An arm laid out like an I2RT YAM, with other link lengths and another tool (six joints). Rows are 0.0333 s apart.
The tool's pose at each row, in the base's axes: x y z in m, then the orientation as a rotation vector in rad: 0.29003 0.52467 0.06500 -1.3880 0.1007 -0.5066; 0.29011 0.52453 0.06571 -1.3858 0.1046 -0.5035; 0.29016 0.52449 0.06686 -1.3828 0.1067 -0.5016; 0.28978 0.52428 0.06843 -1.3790 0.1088 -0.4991; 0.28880 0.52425 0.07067 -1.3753 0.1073 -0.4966; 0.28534 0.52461 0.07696 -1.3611 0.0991 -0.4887; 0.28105 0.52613 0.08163 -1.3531 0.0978 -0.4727; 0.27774 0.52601 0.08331 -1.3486 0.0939 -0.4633; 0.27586 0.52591 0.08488 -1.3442 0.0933 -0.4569; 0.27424 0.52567 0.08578 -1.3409 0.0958 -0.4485; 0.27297 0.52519 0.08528 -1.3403 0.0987 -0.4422; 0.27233 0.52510 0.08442 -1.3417 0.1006 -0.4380; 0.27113 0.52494 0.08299 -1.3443 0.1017 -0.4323; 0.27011 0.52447 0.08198 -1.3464 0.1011 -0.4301; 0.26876 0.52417 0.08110 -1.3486 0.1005 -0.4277
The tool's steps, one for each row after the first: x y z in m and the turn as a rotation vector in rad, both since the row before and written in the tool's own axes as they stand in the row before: 0.00029 -0.00067 0.00004 0.0014 0.0012 0.0047; 0.00031 -0.00109 0.00021 0.0025 0.0009 0.0030; 0.00009 -0.00163 -0.00001 0.0033 0.0007 0.0035; -0.00038 -0.00241 0.00008 0.0040 -0.0018 0.0015; -0.00190 -0.00692 0.00039 0.0160 -0.0076 0.0031; -0.00346 -0.00545 0.00093 0.0089 -0.0087 0.0119; -0.00260 -0.00251 -0.00084 0.0057 -0.0073 0.0052; -0.00136 -0.00201 -0.00034 0.0047 -0.0033 0.0049; -0.00121 -0.00132 -0.00053 0.0031 -0.0025 0.0079; -0.00107 0.00007 -0.00097 0.0003 -0.0015 0.0063; -0.00071 0.00064 -0.00049 -0.0016 -0.0013 0.0039; -0.00129 0.00104 -0.00087 -0.0025 -0.0029 0.0044; -0.00094 0.00064 -0.00099 -0.0018 -0.0020 0.0010; -0.00128 0.00047 -0.00090 -0.0019 -0.0022 0.0011
